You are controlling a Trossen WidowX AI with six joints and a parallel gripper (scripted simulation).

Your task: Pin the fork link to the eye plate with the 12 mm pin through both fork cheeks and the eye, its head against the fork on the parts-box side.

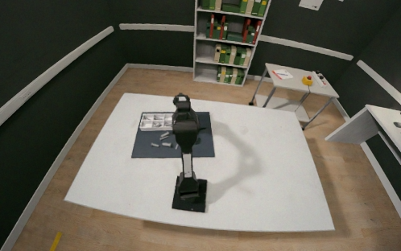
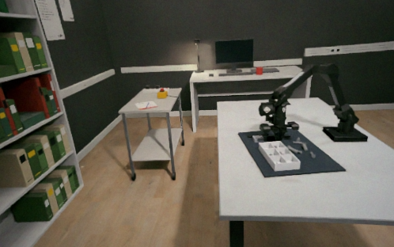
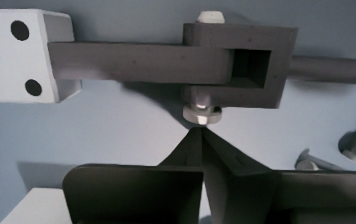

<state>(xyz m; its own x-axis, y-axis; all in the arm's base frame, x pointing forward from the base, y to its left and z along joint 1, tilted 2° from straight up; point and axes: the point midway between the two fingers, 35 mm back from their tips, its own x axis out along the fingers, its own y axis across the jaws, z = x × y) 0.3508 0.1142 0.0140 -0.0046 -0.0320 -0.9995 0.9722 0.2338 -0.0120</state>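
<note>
Right now the eye plate is 4 cm to the right of my hand, 3 cm below it and 2 cm ahead of it. Also, from my hand: dark blue mat: 6 cm to the left, 4 cm below, 1 cm behind; grey block: 10 cm ahead, 2 cm to the right, 2 cm below; pin: 11 cm behind, 3 cm to the right, 3 cm below.
</note>
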